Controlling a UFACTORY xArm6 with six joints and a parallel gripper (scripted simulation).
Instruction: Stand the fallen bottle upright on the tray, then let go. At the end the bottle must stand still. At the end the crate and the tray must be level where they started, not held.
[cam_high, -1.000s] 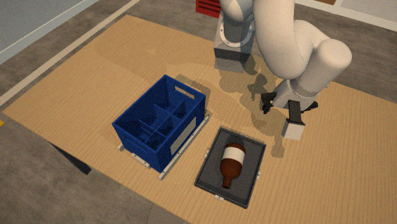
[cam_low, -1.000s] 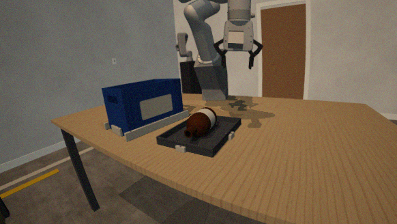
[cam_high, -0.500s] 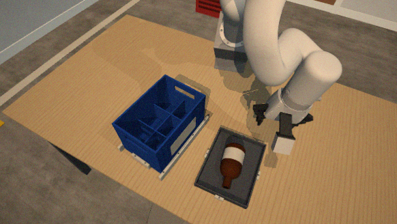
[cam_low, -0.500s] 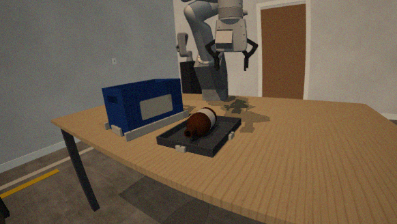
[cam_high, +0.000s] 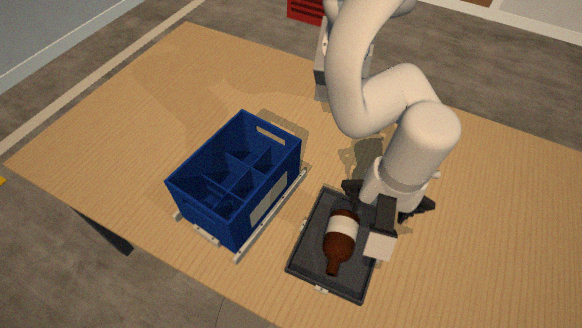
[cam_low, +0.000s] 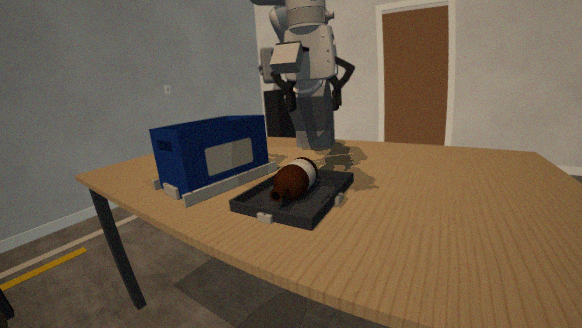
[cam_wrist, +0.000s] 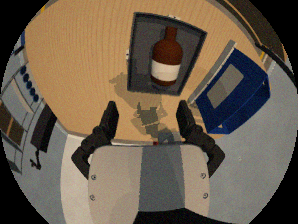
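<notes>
Now: hand 160 mm above the brown bottle, 40 mm to the left of it and 40 mm short of it. The rest, counted from my hand: tray 190 mm below, 40 mm to the right, 20 mm ahead; blue crate 320 mm to the right, 120 mm below, 100 mm ahead.
</notes>
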